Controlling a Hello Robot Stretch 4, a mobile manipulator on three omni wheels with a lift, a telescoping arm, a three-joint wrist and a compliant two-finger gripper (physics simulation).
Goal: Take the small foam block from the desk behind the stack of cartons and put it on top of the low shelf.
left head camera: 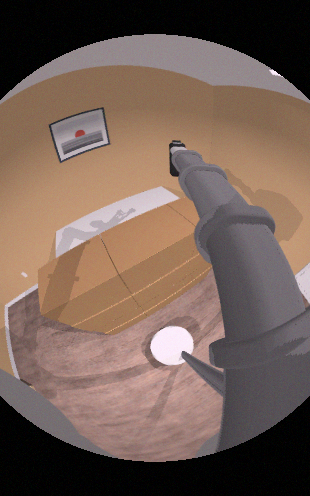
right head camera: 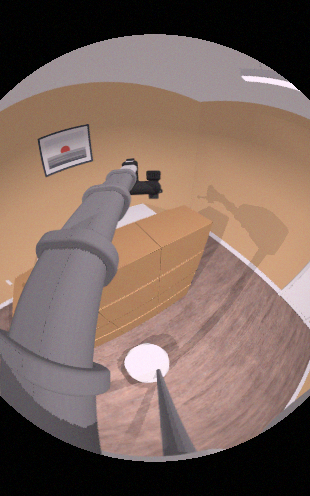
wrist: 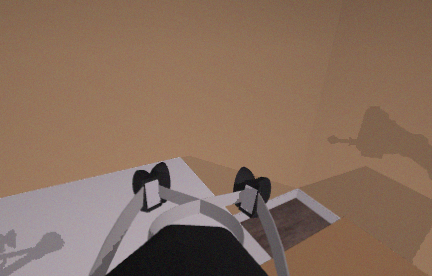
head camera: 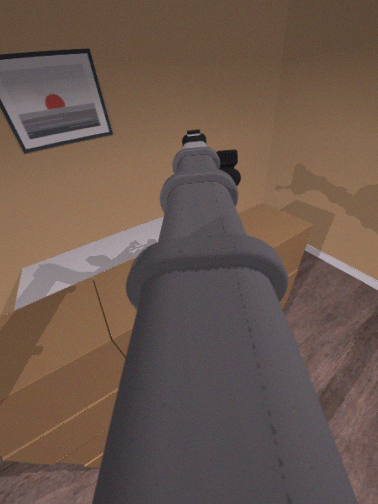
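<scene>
The gripper is open, with its two fingertips apart and no object seen between them. In the wrist view it faces the wall, over the right end of the white desk top. In the head views the arm and wrist hide its fingers. The white desk top shows as a strip behind the stack of cartons. The small foam block does not show in any view; part of the desk top is hidden. I cannot make out the low shelf.
The extended arm reaches over the cartons. The wall stands close behind the desk, with a framed picture. A white disc is low in front of the cartons. Wood floor shows beyond the desk's right end.
</scene>
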